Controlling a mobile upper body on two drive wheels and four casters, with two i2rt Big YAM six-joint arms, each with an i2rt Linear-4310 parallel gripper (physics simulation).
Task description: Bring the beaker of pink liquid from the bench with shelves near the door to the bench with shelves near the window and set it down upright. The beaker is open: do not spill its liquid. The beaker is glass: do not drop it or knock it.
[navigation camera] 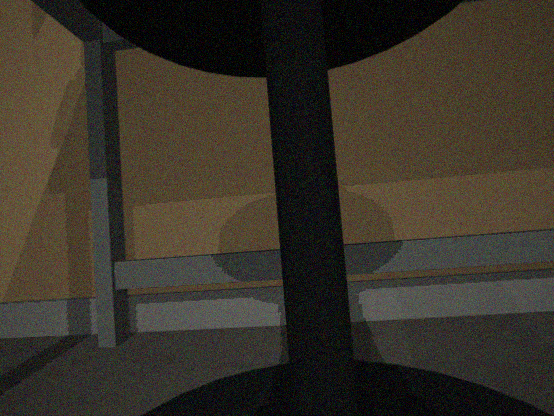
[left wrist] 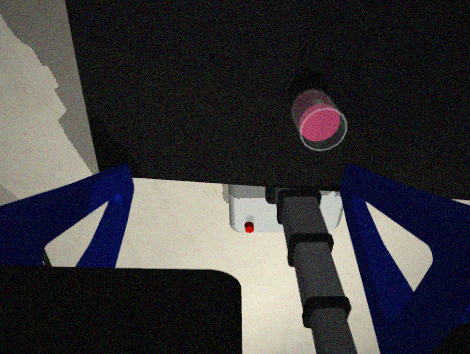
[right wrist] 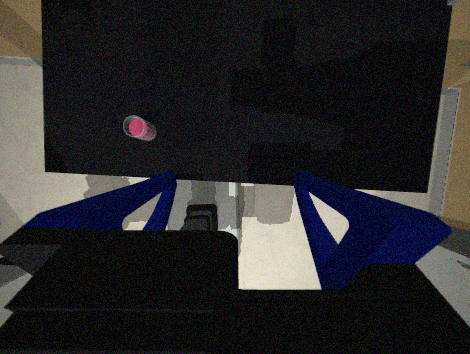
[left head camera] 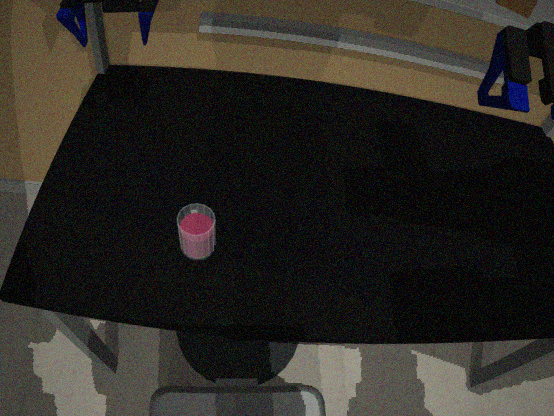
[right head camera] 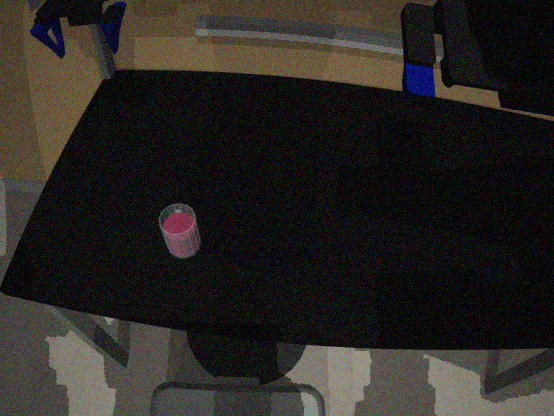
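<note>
The glass beaker of pink liquid (left head camera: 197, 240) (right head camera: 181, 240) (left wrist: 320, 122) (right wrist: 140, 128) stands upright on the black bench top (left head camera: 325, 200) (right head camera: 300, 200) (left wrist: 200, 100) (right wrist: 200, 75), left of its middle in both head views. My left gripper (left head camera: 115, 44) (right head camera: 88, 54) (left wrist: 236, 175) is open and empty, at the top left in the head views. In the left wrist view the beaker is beyond its fingertips, towards the right-hand finger. My right gripper (left head camera: 532, 107) (right head camera: 470, 97) (right wrist: 235, 177) is open and empty at the top right, farther from the beaker. The window bench does not show.
A round black stool seat (left head camera: 237, 352) (right head camera: 245, 355) sits partly under the bench's near edge, and its post (navigation camera: 307, 200) stands before the navigation camera. A grey bench leg (navigation camera: 102, 225) stands left of it. A grey rail (left head camera: 340, 40) (right head camera: 300, 35) runs behind the bench.
</note>
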